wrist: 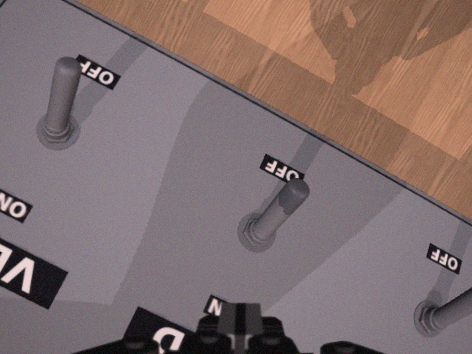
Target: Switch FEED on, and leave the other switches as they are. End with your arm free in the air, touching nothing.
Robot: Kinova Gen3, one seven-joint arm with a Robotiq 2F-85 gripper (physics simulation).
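Places are measured from the arm's base along level axes (x ahead, y left, z up), in centimetres.
Pixels of known places: gripper, fingertip midpoint: (240, 329).
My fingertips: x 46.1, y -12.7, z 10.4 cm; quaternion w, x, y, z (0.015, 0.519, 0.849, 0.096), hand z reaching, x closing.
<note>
Behind a point stands the place of what it marks.
The middle switch's lever (279, 209) @(x 42.7, y -12.0, z 3.7 cm) tilts up and right, its tip beside its OFF label (281, 168) @(x 41.2, y -11.9, z -1.0 cm). The name plate (135, 325) @(x 51.0, y -15.6, z 4.5 cm) below it shows a D; the rest is hidden or cut off, so FEED cannot be read in full. Its ON label (214, 305) @(x 48.8, y -12.3, z 3.2 cm) is partly covered by my gripper. My gripper (240, 329) @(x 46.1, y -12.7, z 10.4 cm) is shut and empty at the bottom of the view, below the lever's base in the picture and apart from the lever. Its height over the panel is hard to tell.
On the grey panel (110, 180) @(x 45.8, y -20.0, z 1.5 cm), a left lever (63, 97) @(x 42.7, y -23.5, z 3.7 cm) tilts toward its OFF label (98, 72) @(x 41.2, y -23.6, z -1.0 cm). A right lever (455, 309) @(x 43.2, y -0.2, z 3.1 cm) is cut off by the view's edge, near another OFF label (444, 258) @(x 41.3, y 0.2, z -1.0 cm). Wooden table (280, 45) @(x 33.9, y -14.7, z -8.7 cm) lies beyond the panel's edge.
</note>
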